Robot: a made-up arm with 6 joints.
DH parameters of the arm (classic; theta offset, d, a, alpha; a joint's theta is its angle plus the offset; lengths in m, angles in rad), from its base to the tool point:
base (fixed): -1.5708 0.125 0 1.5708
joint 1: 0 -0.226 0.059 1.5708
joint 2: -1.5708 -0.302 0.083 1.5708
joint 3: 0 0.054 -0.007 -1.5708
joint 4: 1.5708 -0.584 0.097 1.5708
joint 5: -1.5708 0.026 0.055 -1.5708
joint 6: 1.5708 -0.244 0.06 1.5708
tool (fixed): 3.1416 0.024 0 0
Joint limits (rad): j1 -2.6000..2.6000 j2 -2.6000..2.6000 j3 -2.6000..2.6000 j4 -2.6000..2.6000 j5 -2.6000..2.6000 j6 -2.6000..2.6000
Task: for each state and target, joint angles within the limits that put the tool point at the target. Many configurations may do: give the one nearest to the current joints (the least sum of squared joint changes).
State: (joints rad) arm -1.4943 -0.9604 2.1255 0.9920 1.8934 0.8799
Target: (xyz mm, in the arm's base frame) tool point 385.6 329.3 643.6
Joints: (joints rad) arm -1.6471 -1.2199 2.6000 0.9797 1.3700 1.0350
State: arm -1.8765 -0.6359 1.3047 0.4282 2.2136 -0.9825
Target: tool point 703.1 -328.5 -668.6
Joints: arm -2.3467 -0.0309 0.8806 0.3875 2.6000 -1.0309
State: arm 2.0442 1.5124 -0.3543 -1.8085 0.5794 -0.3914
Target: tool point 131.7 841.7 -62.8
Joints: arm 1.4229 1.3619 -0.5350 -1.8722 -0.0324 -0.2434
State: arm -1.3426 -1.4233 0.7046 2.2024 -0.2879 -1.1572
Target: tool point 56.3 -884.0 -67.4
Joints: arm -2.2171 -2.0323 0.4278 2.0574 -0.2760 -1.0920
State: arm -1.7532 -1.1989 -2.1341 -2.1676 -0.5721 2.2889
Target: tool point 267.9 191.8 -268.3
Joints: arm -1.9870 -1.6501 -1.9158 -2.3332 -0.1395 2.2712
